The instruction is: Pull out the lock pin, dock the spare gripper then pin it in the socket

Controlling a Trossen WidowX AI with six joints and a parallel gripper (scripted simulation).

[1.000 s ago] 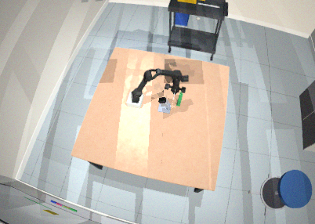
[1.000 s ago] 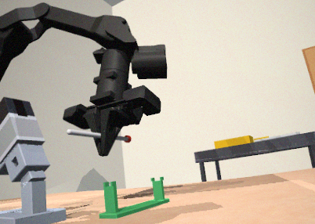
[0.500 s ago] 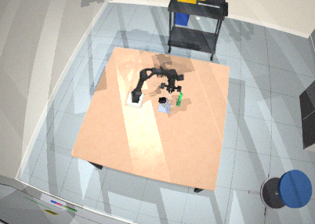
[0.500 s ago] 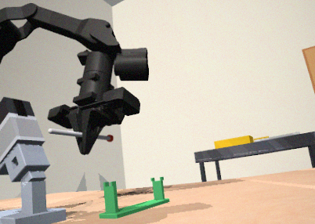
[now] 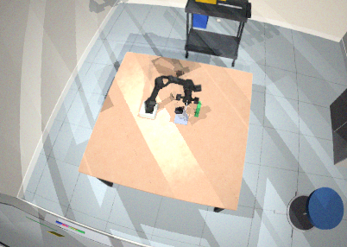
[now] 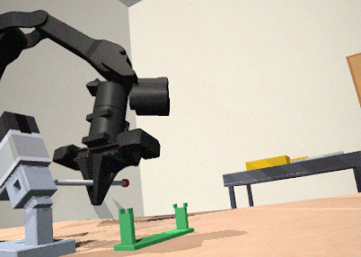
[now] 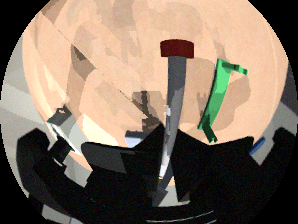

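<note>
Now: the socket 100 mm to the right of my gripper tip and 30 mm behind it. Also, from my gripper tip: spare gripper: 100 mm to the right, 70 mm above, 40 mm behind; then green cradle: 100 mm ahead, 30 mm below.
</note>
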